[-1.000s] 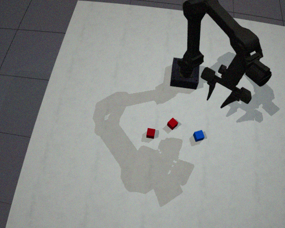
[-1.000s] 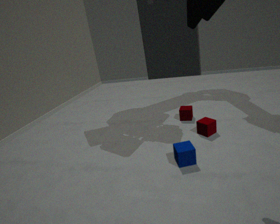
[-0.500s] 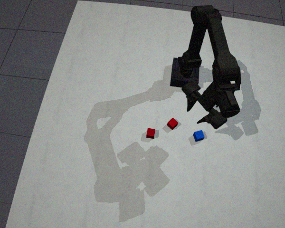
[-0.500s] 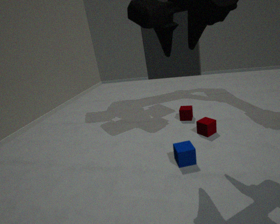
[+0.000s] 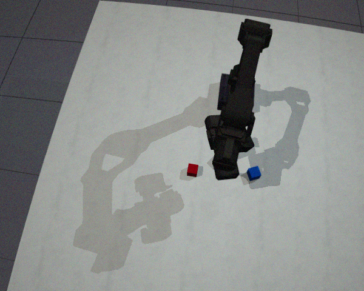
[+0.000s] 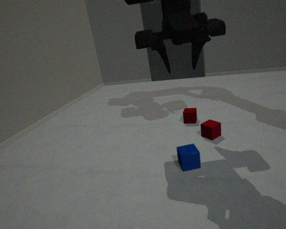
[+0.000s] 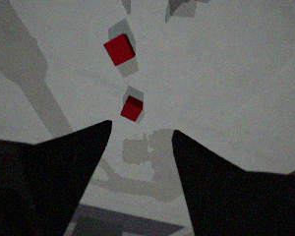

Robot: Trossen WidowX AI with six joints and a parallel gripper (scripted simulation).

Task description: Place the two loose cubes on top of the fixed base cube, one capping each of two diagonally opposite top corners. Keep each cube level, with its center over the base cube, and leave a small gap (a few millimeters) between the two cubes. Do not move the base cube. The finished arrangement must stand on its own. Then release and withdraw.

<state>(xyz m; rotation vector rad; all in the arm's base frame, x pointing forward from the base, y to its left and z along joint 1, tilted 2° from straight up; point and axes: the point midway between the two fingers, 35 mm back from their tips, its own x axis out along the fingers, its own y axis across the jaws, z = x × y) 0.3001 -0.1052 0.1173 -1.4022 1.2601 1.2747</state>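
Now: gripper tip 1 cm past the red cube, 6 cm to the left of it and 14 cm above it. Round my gripper tip: blue cube 15 cm to the left, 14 cm below.
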